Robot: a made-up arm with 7 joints.
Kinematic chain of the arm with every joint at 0, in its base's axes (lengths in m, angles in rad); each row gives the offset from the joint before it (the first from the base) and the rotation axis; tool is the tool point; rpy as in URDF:
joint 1: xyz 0 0 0.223 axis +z
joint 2: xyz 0 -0.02 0.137 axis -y
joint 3: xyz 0 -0.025 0.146 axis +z
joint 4: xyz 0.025 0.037 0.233 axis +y
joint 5: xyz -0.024 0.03 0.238 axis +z
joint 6: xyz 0 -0.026 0.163 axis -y
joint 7: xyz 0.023 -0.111 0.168 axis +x
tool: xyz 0 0 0 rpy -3.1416 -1.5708 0
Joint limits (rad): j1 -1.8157..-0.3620 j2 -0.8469..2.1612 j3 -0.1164..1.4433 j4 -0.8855..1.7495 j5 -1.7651..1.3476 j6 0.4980..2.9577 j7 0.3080..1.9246
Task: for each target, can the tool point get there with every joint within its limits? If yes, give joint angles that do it. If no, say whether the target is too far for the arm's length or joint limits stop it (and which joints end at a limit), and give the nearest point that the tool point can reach.
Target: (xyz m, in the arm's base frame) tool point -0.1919 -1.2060 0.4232
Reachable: no: too far | nearest point -0.1386 -0.8712 0.4840 | short by 0.344 m
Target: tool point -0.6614 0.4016 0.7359
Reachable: yes | joints -1.0109 0.6940 0.7767 -0.5922 -0.4698 0.7423 1.0184
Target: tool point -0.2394 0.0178 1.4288
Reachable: no: too far | nearest point -0.2112 0.0175 1.3058 | short by 0.126 m
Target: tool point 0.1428 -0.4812 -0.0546
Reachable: no: joint limits stop it (at a limit: joint 2, joint 4, joint 5, joint 6) | nearest point 0.1452 -0.4892 0.0636 | short by 0.118 m
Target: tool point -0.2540 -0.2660 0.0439
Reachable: no: joint limits stop it (at a limit: joint 1, joint 2, joint 4) | nearest point -0.3335 -0.2248 -0.0079 | short by 0.103 m
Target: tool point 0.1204 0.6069 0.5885
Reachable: yes | joints -1.5387 1.4190 0.5130 1.2518 -1.2064 2.7722 0.9357
